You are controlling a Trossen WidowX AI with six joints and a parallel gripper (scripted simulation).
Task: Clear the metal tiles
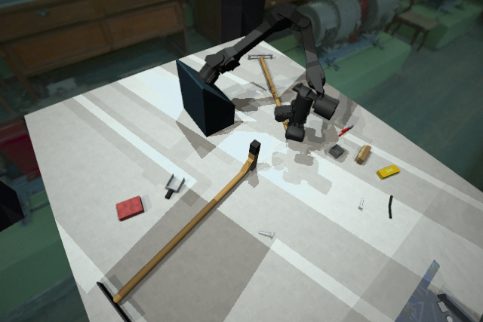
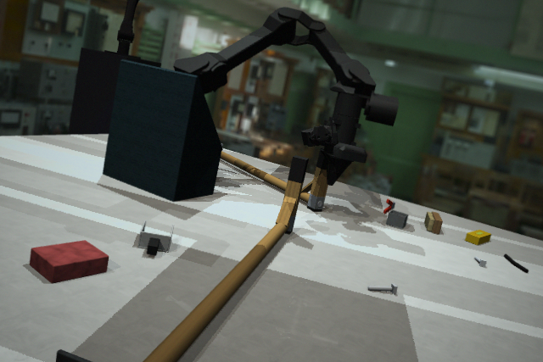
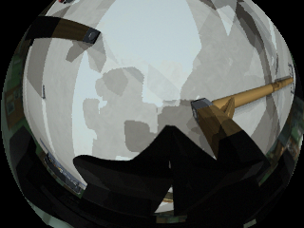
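The long scraper is 46 cm to the right of my gripper tip, 1 cm below it and 1 cm ahead of it. From my gripper tip the other things lie so: wooden block: 23 cm ahead, 20 cm to the left, 6 cm below; red clip: 27 cm to the left, 12 cm ahead, 6 cm below; grey box: 15 cm ahead, 13 cm to the left, 7 cm below.
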